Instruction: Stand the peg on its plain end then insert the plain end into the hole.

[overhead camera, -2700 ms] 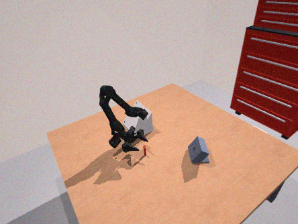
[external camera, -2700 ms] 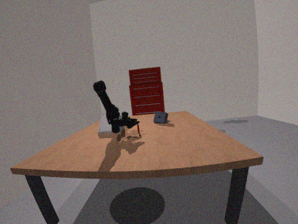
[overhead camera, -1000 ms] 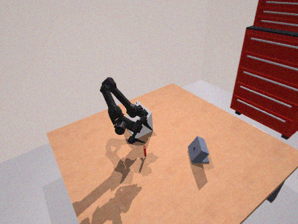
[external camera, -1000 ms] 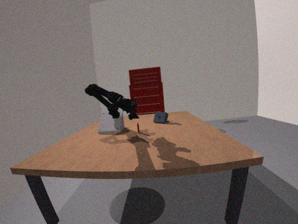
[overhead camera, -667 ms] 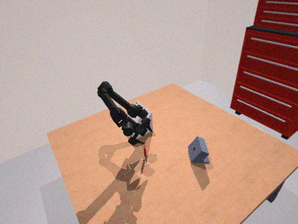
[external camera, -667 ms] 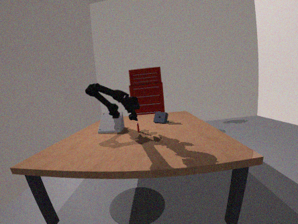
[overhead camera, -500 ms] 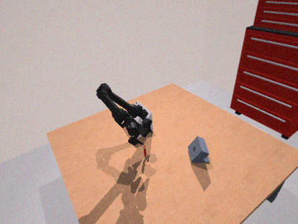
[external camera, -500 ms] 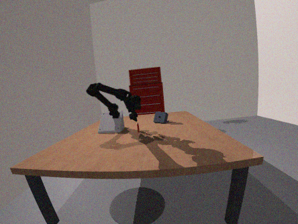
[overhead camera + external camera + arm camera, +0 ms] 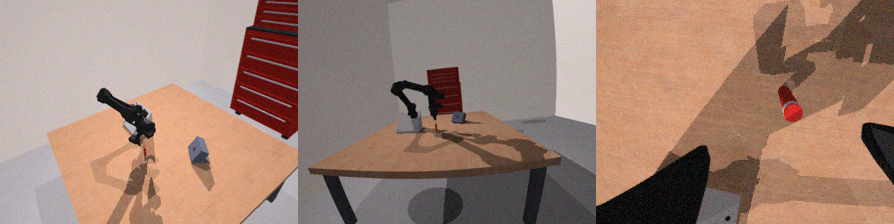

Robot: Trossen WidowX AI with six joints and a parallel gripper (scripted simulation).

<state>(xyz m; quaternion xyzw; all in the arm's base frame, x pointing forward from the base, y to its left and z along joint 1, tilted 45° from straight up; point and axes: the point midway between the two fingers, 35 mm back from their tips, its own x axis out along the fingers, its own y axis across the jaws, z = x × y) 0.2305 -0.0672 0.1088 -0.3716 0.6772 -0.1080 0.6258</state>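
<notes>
Right now the peg is 60 mm below my gripper tip, 10 mm to the right of it and 10 mm ahead of it. The rest, counted from my gripper tip: grey sloped panel (270 mm to the left, 190 mm ahead, 70 mm below).
</notes>
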